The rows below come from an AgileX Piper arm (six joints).
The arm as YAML. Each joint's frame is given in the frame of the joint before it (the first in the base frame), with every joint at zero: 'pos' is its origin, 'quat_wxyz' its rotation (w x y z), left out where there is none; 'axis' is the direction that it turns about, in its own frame. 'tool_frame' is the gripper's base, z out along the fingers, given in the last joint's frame.
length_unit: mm
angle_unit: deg
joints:
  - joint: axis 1
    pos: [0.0, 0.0, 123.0]
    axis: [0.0, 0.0, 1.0]
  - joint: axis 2
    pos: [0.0, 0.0, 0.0]
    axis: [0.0, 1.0, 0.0]
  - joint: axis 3
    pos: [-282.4, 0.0, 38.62]
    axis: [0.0, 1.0, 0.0]
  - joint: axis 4
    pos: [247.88, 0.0, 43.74]
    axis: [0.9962, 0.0, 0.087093]
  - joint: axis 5
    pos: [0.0, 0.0, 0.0]
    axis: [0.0, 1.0, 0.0]
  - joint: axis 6
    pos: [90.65, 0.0, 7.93]
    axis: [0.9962, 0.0, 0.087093]
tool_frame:
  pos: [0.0, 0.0, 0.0]
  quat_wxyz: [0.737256, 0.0, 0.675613, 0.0]
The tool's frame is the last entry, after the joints.
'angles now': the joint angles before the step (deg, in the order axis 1, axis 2, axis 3, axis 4, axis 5, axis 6). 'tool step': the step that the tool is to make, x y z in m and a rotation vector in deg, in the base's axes. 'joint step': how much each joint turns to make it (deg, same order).
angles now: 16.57 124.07 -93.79 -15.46 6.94 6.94
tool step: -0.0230 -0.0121 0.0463 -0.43 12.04 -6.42
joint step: 0.00 -6.41 -3.34 4.98 21.97 0.18
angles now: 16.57 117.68 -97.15 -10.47 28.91 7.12
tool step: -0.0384 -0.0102 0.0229 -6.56 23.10 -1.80
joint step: 0.33 -2.95 -5.24 3.71 32.16 -3.94
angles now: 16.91 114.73 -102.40 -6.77 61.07 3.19
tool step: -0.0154 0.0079 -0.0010 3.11 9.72 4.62
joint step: 0.15 -0.04 -0.71 7.80 8.88 -6.14
